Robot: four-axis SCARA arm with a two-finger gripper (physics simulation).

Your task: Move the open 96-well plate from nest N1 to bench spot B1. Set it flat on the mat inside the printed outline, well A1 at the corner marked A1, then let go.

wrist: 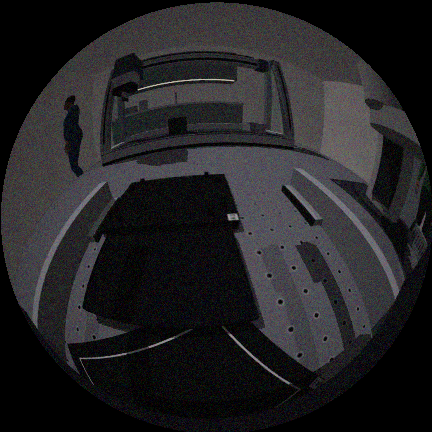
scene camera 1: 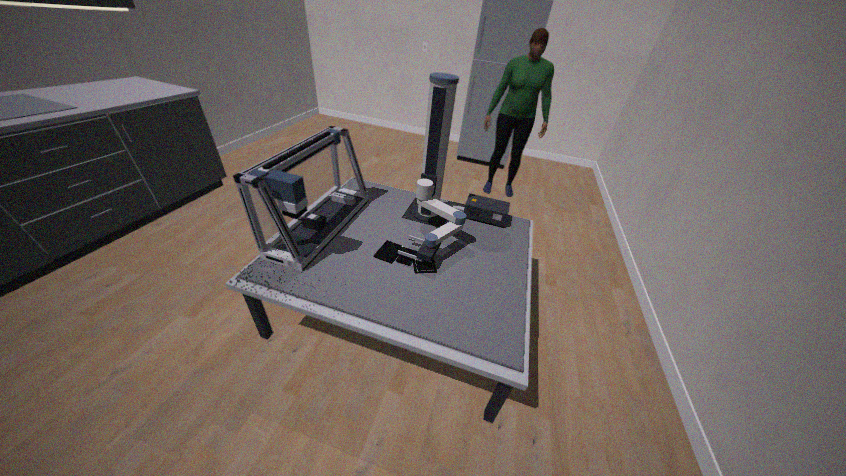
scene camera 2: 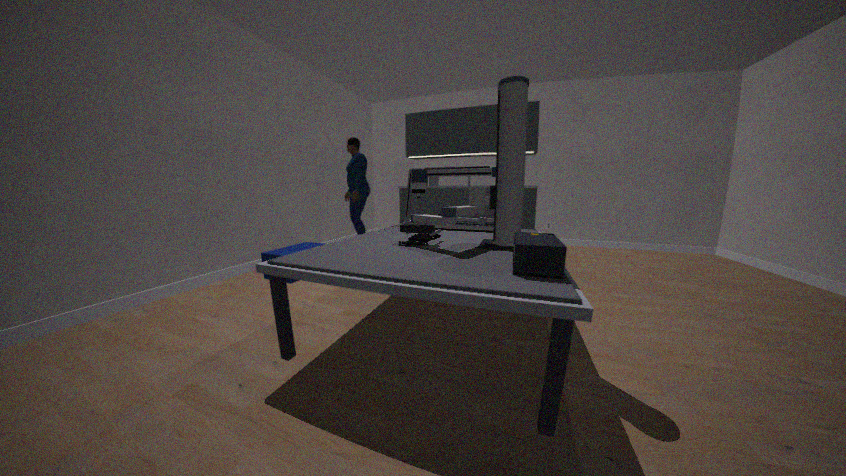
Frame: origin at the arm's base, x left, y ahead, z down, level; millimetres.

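Where they show: gripper, fingertip midpoint: (wrist: pixel 198 179) (scene camera 1: pixel 403 243); arm's base, link origin: (wrist: pixel 379 211) (scene camera 1: pixel 427 213) (scene camera 2: pixel 506 247).
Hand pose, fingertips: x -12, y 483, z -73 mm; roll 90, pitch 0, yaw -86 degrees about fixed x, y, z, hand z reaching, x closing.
Note:
Things, the pixels of their top centre, and the offset from my fingertips. "spot": a spot on its surface instead. Level surfaces: height alone.
- near-black block, top centre: (wrist: pixel 152 268) (scene camera 1: pixel 406 255) (scene camera 2: pixel 420 237) dz +44, dx +38, dy +40 mm
- black mat, surface height: dz +59 mm
- black flat station, top centre: (wrist: pixel 165 187) (scene camera 1: pixel 389 249) (scene camera 2: pixel 426 233) dz +39, dx -76, dy +39 mm
- white tag, surface spot: (wrist: pixel 233 217) spot: dz +48, dx -13, dy -32 mm
My gripper (wrist: pixel 198 179) (scene camera 1: pixel 404 245) is open, its two light finger pads wide apart and touching nothing. A near-black block (wrist: pixel 170 275) (scene camera 1: pixel 403 260) lies below and between the fingers, off to the left pad's side. It looks like the plate on its nest N1, but wells, plate and nest cannot be told apart in the dark. The black mat (wrist: pixel 190 370) (scene camera 1: pixel 424 269) with a white printed outline, seemingly B1, lies in front of that block, partly under the gripper body. The mark A1 cannot be made out. In scene camera 2 this area is too dark to tell.
Another black flat station (wrist: pixel 175 200) (scene camera 1: pixel 388 251) with small pegs and a white tag (wrist: pixel 233 217) lies beyond the block. A gantry frame (scene camera 1: pixel 301 149) stands along one table side. The arm's column (scene camera 1: pixel 436 136) (scene camera 2: pixel 512 159) and a dark box (scene camera 1: pixel 488 204) (scene camera 2: pixel 538 254) stand at the back.

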